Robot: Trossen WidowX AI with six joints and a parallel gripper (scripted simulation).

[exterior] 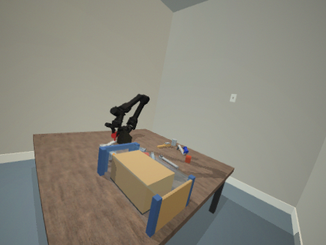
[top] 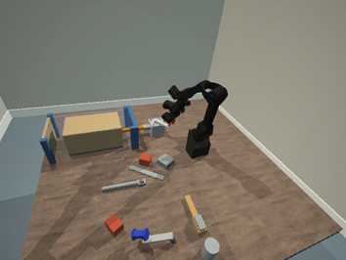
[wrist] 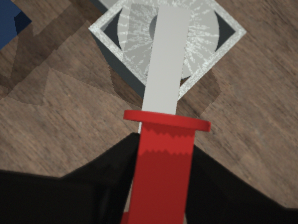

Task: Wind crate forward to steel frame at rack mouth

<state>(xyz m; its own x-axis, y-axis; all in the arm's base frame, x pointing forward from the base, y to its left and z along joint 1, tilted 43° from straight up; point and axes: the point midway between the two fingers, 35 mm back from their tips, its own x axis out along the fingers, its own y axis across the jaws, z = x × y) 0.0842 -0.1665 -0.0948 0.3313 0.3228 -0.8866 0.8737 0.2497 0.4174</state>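
Now: the blue frame 200 mm ahead of my gripper tip, 100 mm to the right of it and 30 mm below it. Also, from my gripper tip: red handle knob 10 mm behind, 10 mm to the left; then red-gripped winch handle 10 mm ahead, 20 mm to the right, 30 mm below; then grey winch 30 mm ahead, 80 mm to the right, 100 mm below.
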